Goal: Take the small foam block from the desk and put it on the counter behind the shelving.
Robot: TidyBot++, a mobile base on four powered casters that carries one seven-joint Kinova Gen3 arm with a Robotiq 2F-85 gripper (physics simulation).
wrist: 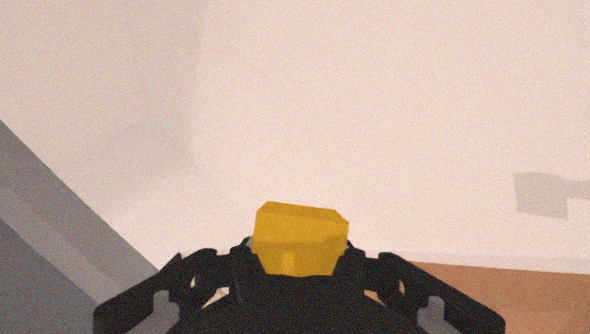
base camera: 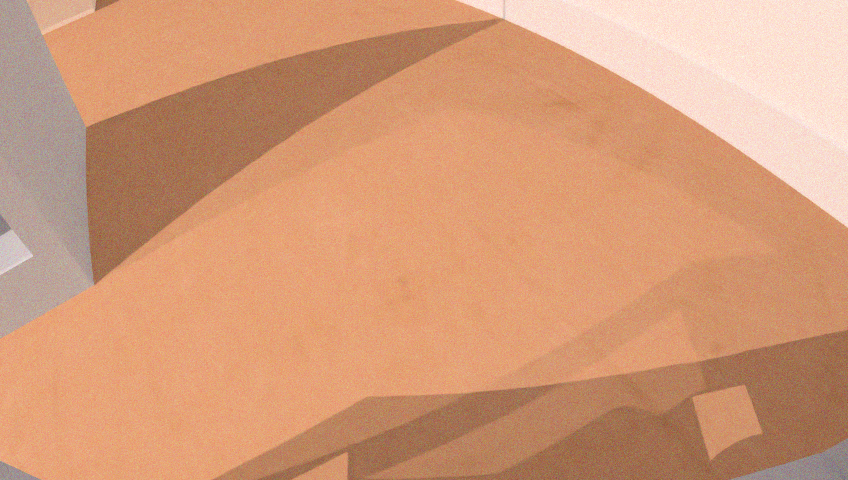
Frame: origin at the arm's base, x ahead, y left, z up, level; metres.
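Where they show: gripper, fingertip midpoint: (wrist: 296, 243).
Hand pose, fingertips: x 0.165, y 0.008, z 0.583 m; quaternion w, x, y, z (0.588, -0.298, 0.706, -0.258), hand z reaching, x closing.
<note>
After its pixels a point has its place.
A yellow foam block (wrist: 301, 232) @[z 0.603, x 0.129, y -0.007 m] shows at the lower middle of the wrist view. My gripper (wrist: 296, 243) @[z 0.583, x 0.165, y 0.008 m] is shut on it, with a black finger on each side. The block is held up in front of a pale wall. The gripper and block do not show in the base camera view. The desk and the counter cannot be made out in either view.
A grey shelving panel (base camera: 44, 148) @[z -0.271, x 0.512, y 0.462 m] (wrist: 55, 210) @[z 0.894, x 0.486, y 0.446 m] stands at the left of both views. A pale wall (base camera: 743, 77) @[z -0.296, x 0.628, y -0.450 m] (wrist: 375, 110) @[z 0.510, x 0.675, y -0.419 m] runs along the right and back. The orange-brown floor (base camera: 357, 297) @[z -0.396, x 0.379, y 0.065 m] (wrist: 500, 290) @[z -0.396, x 0.579, y -0.345 m] bears several shadows.
</note>
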